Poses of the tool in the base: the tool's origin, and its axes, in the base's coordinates. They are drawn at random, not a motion.
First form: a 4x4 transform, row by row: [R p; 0 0 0 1], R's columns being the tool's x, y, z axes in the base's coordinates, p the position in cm. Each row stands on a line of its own.
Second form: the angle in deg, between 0 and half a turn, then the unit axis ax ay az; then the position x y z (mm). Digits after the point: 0 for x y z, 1 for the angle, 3 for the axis.
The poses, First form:
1:
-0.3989 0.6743 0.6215 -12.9
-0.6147 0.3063 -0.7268 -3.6
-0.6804 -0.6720 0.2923 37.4
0 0 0 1
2:
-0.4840 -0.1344 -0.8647 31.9
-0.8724 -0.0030 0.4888 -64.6
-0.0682 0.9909 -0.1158 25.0
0 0 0 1
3:
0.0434 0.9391 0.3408 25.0
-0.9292 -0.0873 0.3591 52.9
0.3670 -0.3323 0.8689 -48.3
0 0 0 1
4:
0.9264 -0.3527 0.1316 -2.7
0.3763 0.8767 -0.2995 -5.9
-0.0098 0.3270 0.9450 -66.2
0 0 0 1
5:
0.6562 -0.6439 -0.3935 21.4
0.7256 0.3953 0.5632 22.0
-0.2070 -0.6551 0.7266 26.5
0 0 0 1
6:
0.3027 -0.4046 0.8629 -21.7
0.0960 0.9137 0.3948 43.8
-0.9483 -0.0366 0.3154 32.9
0 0 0 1
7:
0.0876 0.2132 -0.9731 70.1
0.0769 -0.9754 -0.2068 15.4
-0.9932 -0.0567 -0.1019 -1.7
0 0 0 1
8:
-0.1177 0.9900 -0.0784 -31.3
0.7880 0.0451 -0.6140 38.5
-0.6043 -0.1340 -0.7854 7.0
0 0 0 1
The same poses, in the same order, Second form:
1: 113.6 0.030 0.710 -0.703 -129 -36 374
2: 143.3 0.420 -0.666 -0.617 319 -646 250
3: 95.0 -0.347 -0.013 -0.938 250 529 -483
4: 29.1 0.645 0.146 0.750 -27 -59 -662
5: 67.1 -0.661 -0.101 0.743 214 220 265
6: 74.6 -0.224 0.939 0.260 -217 438 329
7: 174.2 0.737 0.099 -0.669 701 154 -17
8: 158.3 0.649 0.711 -0.273 -313 385 70
